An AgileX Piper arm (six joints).
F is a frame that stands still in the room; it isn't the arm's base.
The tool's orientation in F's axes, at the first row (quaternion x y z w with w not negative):
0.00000 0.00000 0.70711 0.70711
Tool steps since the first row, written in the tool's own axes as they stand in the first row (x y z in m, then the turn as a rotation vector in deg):
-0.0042 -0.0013 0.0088 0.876 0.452 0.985
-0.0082 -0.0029 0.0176 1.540 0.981 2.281
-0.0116 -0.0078 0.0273 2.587 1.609 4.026
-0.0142 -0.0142 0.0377 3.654 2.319 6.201
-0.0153 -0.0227 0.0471 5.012 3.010 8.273
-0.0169 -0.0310 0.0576 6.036 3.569 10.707
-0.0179 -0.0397 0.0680 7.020 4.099 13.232
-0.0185 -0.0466 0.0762 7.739 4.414 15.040
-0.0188 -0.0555 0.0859 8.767 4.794 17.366
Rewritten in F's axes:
0.0013 -0.0042 0.0088 -0.452 0.876 0.985
0.0029 -0.0082 0.0176 -0.981 1.540 2.281
0.0078 -0.0116 0.0273 -1.609 2.587 4.026
0.0142 -0.0142 0.0377 -2.319 3.654 6.201
0.0227 -0.0153 0.0471 -3.010 5.012 8.273
0.0310 -0.0169 0.0576 -3.569 6.036 10.707
0.0397 -0.0179 0.0680 -4.099 7.020 13.232
0.0466 -0.0185 0.0762 -4.414 7.739 15.040
0.0555 -0.0188 0.0859 -4.794 8.767 17.366

